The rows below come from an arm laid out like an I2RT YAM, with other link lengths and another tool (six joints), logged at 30 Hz.
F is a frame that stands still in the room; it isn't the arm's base.
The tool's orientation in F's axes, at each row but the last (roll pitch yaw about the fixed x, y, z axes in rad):
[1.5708, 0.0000, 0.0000]
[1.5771, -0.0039, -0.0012]
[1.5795, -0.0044, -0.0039]
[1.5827, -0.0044, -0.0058]
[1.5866, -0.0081, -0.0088]
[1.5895, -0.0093, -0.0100]
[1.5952, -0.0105, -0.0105]
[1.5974, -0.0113, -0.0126]
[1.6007, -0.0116, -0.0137]
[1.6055, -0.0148, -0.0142]
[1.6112, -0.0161, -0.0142]
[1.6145, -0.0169, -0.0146]
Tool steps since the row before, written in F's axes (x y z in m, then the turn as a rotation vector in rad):
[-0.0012, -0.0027, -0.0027, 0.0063, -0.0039, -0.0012]
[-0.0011, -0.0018, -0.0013, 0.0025, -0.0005, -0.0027]
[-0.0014, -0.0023, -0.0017, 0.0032, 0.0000, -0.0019]
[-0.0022, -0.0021, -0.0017, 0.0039, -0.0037, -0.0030]
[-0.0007, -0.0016, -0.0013, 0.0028, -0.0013, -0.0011]
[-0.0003, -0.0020, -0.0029, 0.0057, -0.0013, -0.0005]
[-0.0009, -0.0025, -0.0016, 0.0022, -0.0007, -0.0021]
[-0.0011, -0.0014, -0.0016, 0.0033, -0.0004, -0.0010]
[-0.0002, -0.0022, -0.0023, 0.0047, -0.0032, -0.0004]
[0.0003, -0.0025, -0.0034, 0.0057, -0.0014, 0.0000]
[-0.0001, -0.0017, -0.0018, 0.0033, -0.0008, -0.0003]
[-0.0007, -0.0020, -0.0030, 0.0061, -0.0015, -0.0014]
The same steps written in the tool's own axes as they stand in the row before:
[-0.0012, -0.0027, 0.0027, 0.0063, -0.0012, 0.0039]
[-0.0011, -0.0013, 0.0018, 0.0025, -0.0027, 0.0005]
[-0.0014, -0.0017, 0.0023, 0.0032, -0.0019, 0.0000]
[-0.0022, -0.0017, 0.0021, 0.0039, -0.0030, 0.0037]
[-0.0007, -0.0013, 0.0016, 0.0028, -0.0011, 0.0013]
[-0.0003, -0.0029, 0.0021, 0.0057, -0.0005, 0.0013]
[-0.0009, -0.0015, 0.0025, 0.0022, -0.0021, 0.0007]
[-0.0011, -0.0015, 0.0015, 0.0033, -0.0010, 0.0004]
[-0.0002, -0.0022, 0.0023, 0.0047, -0.0004, 0.0031]
[0.0003, -0.0033, 0.0026, 0.0057, 0.0000, 0.0013]
[-0.0001, -0.0017, 0.0018, 0.0033, -0.0003, 0.0008]
[-0.0007, -0.0029, 0.0021, 0.0061, -0.0014, 0.0015]

